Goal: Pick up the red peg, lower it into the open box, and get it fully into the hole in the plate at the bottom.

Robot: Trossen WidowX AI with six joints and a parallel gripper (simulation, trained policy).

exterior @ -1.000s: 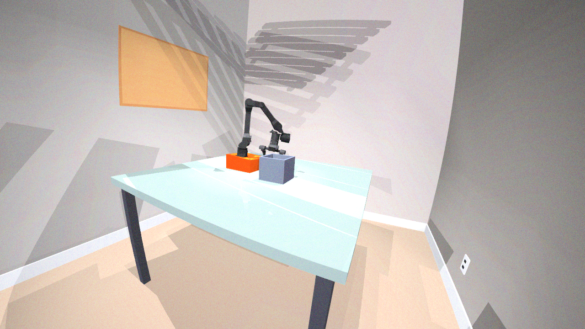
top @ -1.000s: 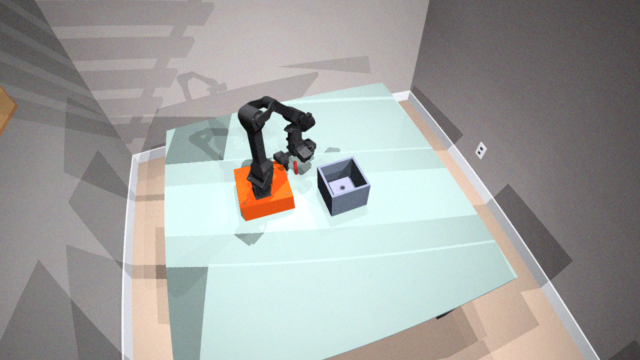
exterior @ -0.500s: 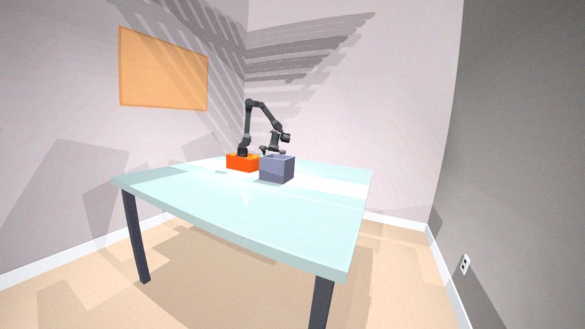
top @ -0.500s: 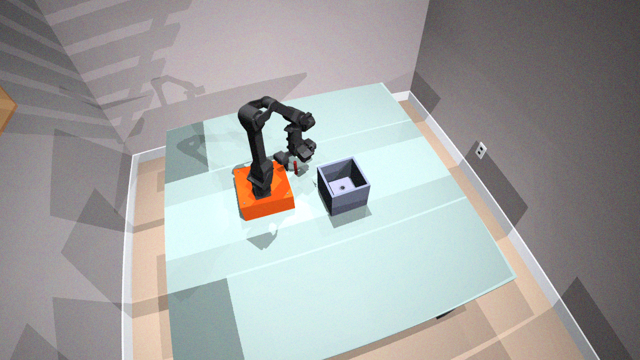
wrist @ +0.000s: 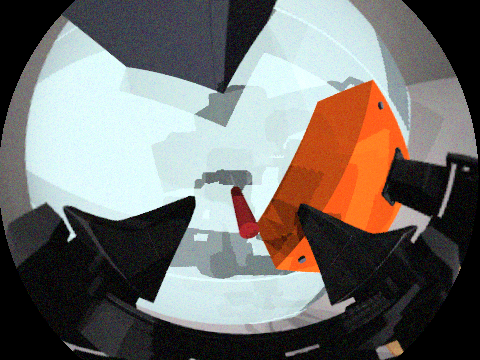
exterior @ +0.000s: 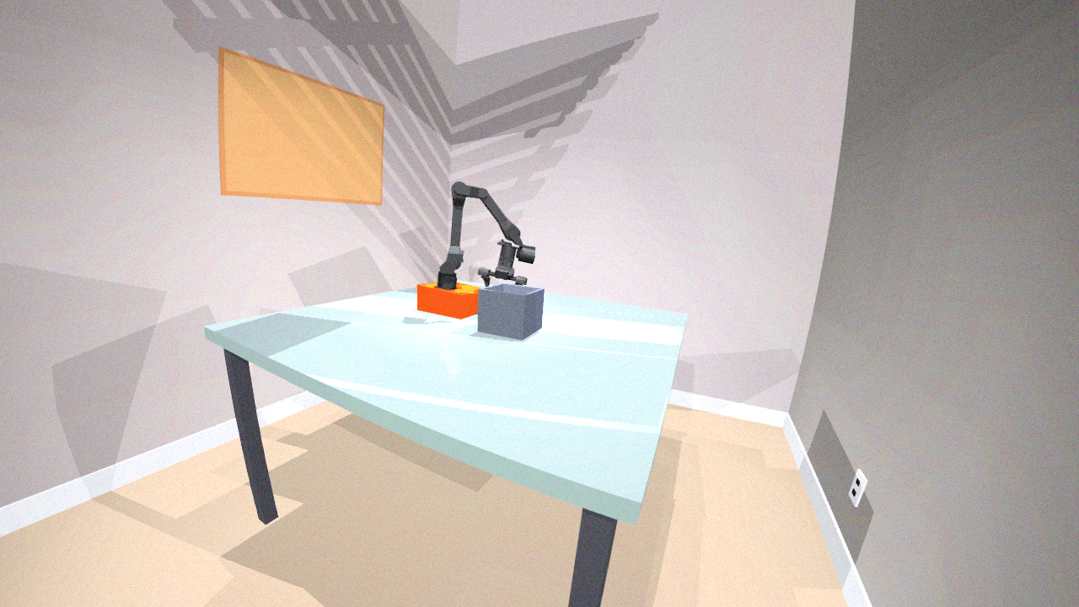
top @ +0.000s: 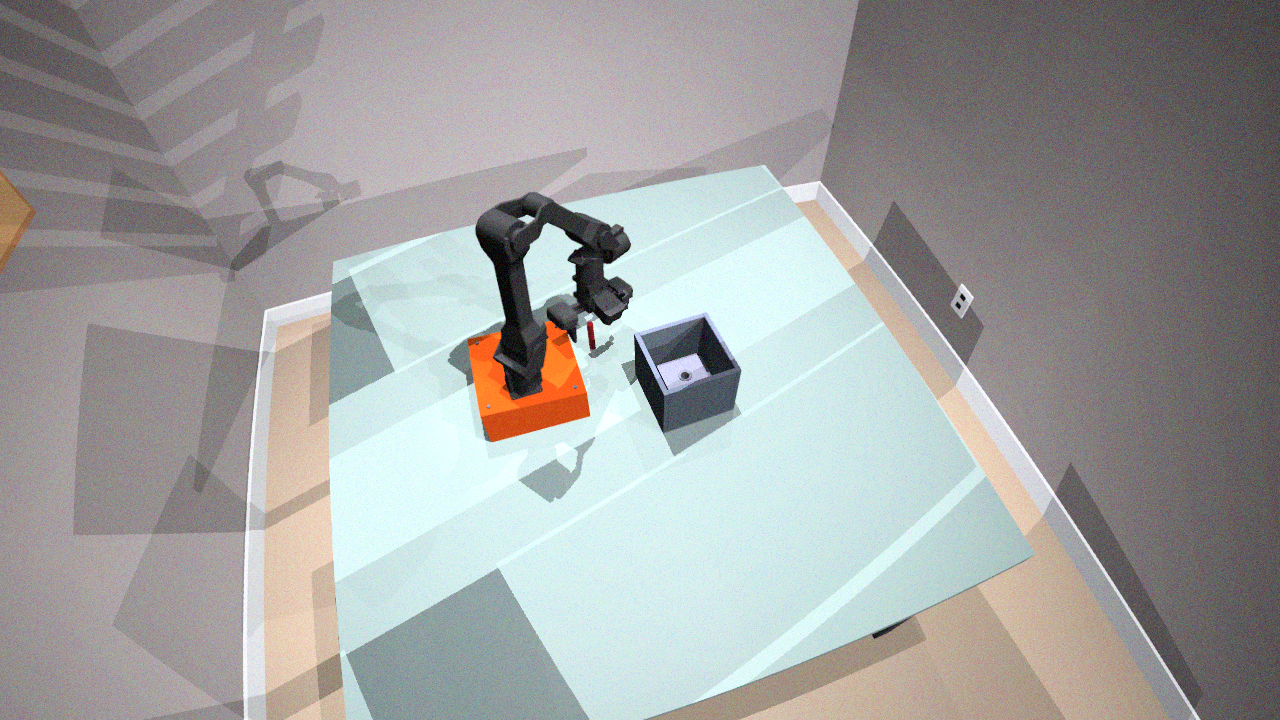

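Right now my gripper tip is 2 cm above the red peg and 1 cm to the right of it. From my gripper tip the other things lie so: pale plate 18 cm to the right, 14 cm ahead, 1 cm below.
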